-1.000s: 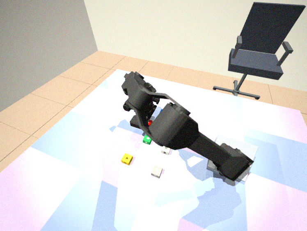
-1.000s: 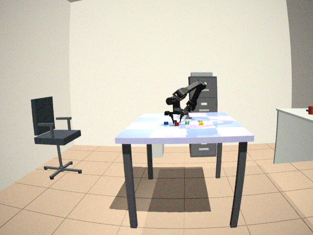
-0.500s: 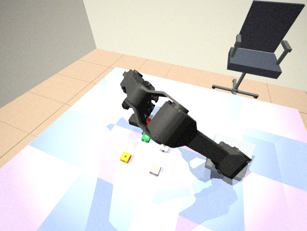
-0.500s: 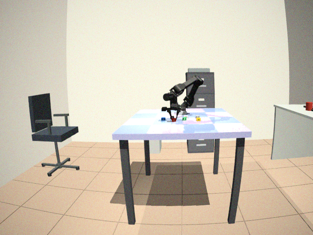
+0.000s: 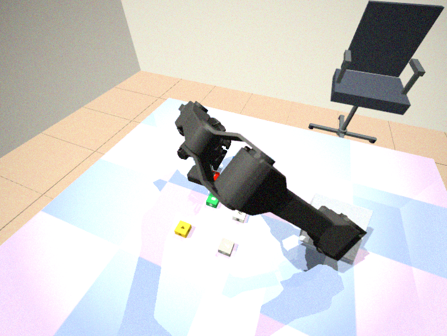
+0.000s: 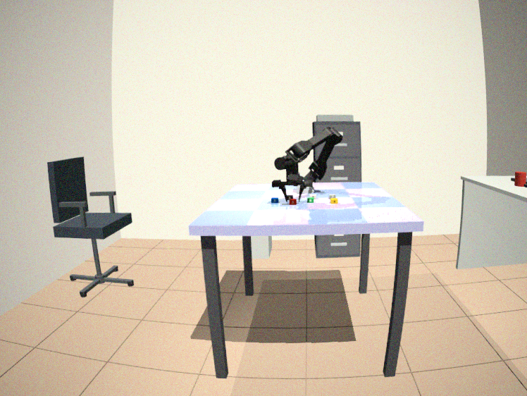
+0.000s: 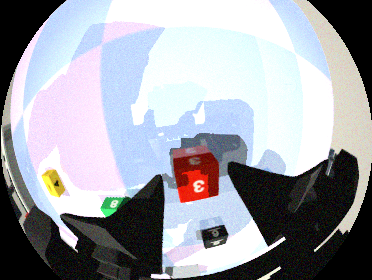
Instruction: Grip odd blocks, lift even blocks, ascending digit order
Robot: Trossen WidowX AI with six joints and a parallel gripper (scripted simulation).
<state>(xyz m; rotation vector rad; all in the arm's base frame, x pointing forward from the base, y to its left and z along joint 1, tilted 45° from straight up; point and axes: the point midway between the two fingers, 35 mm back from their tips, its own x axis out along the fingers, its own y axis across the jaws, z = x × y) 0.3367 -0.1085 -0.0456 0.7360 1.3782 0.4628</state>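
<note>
The red block is right at my gripper tip. Also, from my gripper tip: green block (30 mm behind, 90 mm to the left); then black block (120 mm behind); then blue block (60 mm behind, 80 mm to the right).
</note>
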